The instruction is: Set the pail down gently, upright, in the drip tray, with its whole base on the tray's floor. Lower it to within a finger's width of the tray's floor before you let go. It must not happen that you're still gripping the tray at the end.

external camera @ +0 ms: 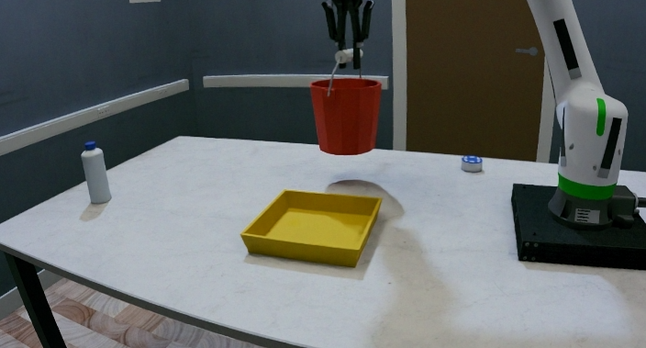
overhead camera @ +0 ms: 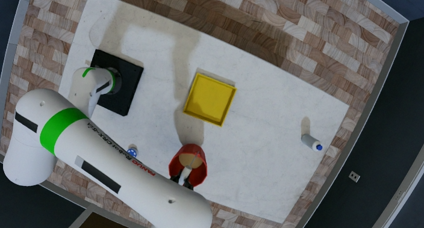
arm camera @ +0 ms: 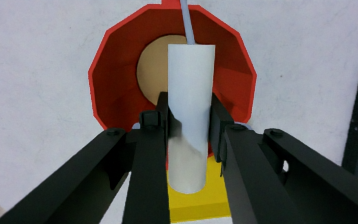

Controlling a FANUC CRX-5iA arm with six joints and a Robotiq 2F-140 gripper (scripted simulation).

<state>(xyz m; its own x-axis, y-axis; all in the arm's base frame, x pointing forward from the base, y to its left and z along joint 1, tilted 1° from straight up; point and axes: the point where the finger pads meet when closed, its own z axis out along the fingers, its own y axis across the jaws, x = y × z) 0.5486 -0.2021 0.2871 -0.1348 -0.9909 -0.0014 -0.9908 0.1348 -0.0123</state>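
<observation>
Right now my hand is 90 mm above the red pail and 10 mm short of it. Also, from my hand: yellow drip tray 310 mm below, 300 mm to the left, 10 mm behind; round cap 310 mm below, 310 mm behind, 160 mm to the right; pail handle 30 mm below.
</observation>
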